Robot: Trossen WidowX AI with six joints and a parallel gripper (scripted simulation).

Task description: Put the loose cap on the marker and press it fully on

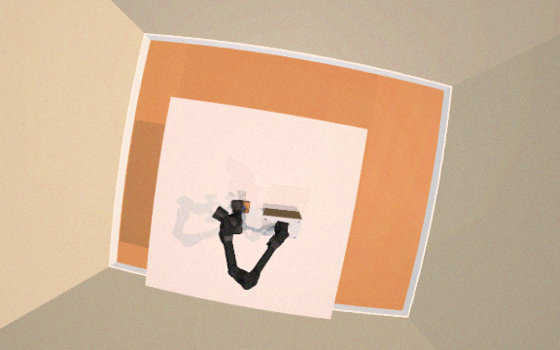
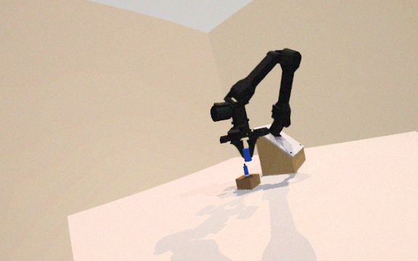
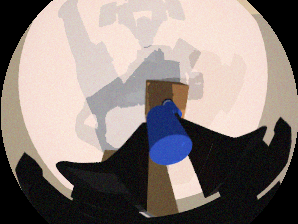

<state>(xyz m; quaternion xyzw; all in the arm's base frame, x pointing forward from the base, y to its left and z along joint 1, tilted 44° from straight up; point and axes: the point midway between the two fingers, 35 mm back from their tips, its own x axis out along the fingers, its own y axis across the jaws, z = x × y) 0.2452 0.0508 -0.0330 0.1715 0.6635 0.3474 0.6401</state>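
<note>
Now: the brown holder block 30 mm to the right of my gripper tip and 100 mm below it. Also, from my gripper tip: blue cap 10 mm above.
</note>
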